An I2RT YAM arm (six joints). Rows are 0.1 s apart.
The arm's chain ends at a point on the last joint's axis. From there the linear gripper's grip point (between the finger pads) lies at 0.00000 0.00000 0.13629 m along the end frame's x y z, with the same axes.
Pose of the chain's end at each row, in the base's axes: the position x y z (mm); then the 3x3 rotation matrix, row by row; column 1 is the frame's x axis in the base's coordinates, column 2 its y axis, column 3 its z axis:
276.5, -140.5, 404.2; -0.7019, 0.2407, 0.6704; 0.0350, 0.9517, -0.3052; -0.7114, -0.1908, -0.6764
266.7, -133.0, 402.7; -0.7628, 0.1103, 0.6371; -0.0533, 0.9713, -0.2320; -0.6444, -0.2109, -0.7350
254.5, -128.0, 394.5; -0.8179, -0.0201, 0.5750; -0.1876, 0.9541, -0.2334; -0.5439, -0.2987, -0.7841
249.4, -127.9, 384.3; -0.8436, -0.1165, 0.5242; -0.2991, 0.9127, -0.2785; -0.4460, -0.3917, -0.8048
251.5, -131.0, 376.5; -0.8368, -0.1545, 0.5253; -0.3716, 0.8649, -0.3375; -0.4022, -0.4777, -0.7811
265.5, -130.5, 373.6; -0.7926, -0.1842, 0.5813; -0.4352, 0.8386, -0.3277; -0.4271, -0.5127, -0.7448
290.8, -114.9, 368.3; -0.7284, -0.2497, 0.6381; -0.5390, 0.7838, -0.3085; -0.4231, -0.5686, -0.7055
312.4, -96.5, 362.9; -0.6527, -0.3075, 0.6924; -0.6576, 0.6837, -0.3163; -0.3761, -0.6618, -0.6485
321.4, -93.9, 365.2; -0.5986, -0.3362, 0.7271; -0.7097, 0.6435, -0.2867; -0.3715, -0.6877, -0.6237
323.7, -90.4, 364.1; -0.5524, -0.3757, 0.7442; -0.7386, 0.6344, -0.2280; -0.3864, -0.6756, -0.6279
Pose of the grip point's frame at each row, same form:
367.9, -182.1, 312.0; -0.7019, 0.2407, 0.6704; 0.0350, 0.9517, -0.3052; -0.7114, -0.1908, -0.6764
353.5, -164.6, 302.5; -0.7628, 0.1103, 0.6371; -0.0533, 0.9713, -0.2320; -0.6444, -0.2109, -0.7350
332.9, -159.8, 287.6; -0.8179, -0.0201, 0.5750; -0.1876, 0.9541, -0.2334; -0.5439, -0.2987, -0.7841
320.8, -165.9, 274.6; -0.8436, -0.1165, 0.5242; -0.2991, 0.9127, -0.2785; -0.4460, -0.3917, -0.8048
323.1, -177.0, 270.0; -0.8368, -0.1545, 0.5253; -0.3716, 0.8649, -0.3375; -0.4022, -0.4777, -0.7811
344.7, -175.2, 272.1; -0.7926, -0.1842, 0.5813; -0.4352, 0.8386, -0.3277; -0.4271, -0.5127, -0.7448
377.8, -156.9, 272.1; -0.7284, -0.2497, 0.6381; -0.5390, 0.7838, -0.3085; -0.4231, -0.5686, -0.7055
406.8, -139.6, 274.5; -0.6527, -0.3075, 0.6924; -0.6576, 0.6837, -0.3163; -0.3761, -0.6618, -0.6485
420.5, -133.0, 280.2; -0.5986, -0.3362, 0.7271; -0.7097, 0.6435, -0.2867; -0.3715, -0.6877, -0.6237
425.1, -121.5, 278.5; -0.5524, -0.3757, 0.7442; -0.7386, 0.6344, -0.2280; -0.3864, -0.6756, -0.6279

